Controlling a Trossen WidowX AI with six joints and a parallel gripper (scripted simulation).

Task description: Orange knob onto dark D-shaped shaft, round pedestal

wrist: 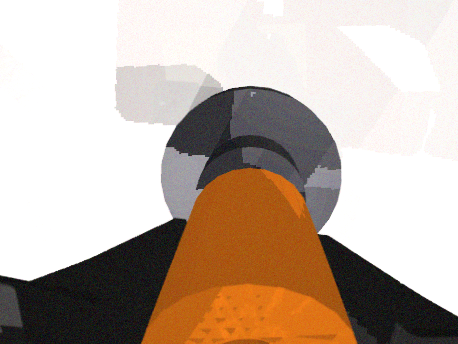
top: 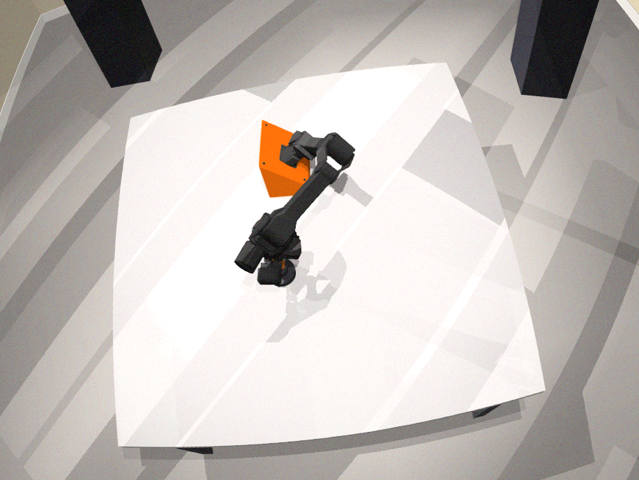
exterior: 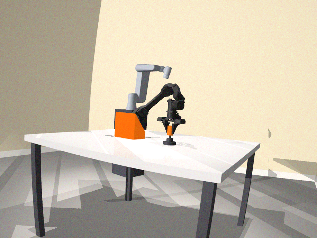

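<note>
My gripper tip is now 2 cm below the orange knob. The rest, counted from my gripper tip: dark round pedestal 4 cm below.
</note>
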